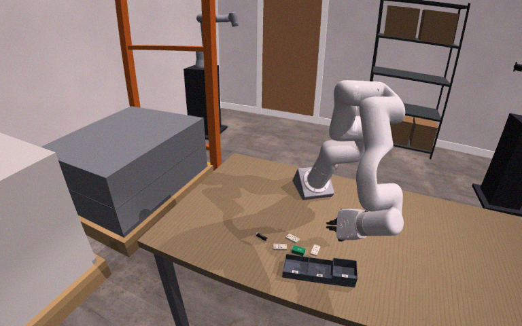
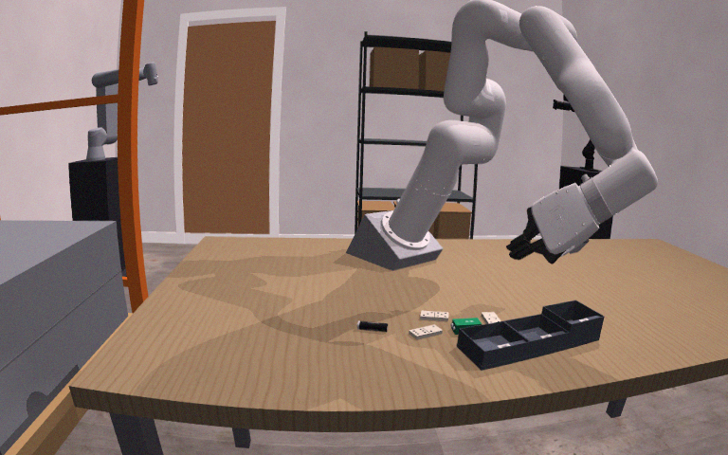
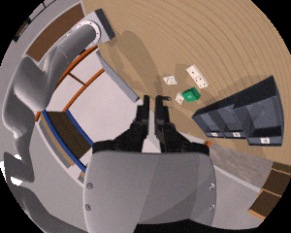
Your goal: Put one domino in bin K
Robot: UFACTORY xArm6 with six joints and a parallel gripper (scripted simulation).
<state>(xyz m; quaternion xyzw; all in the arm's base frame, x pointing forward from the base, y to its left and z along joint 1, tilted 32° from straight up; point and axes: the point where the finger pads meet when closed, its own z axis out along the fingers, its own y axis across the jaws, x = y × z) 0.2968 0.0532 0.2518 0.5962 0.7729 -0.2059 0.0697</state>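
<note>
My gripper is now 12 cm to the left of the green block, 12 cm above it and 4 cm short of it. Round my hand: black cylinder: 26 cm to the right, 13 cm below, 1 cm ahead.
</note>
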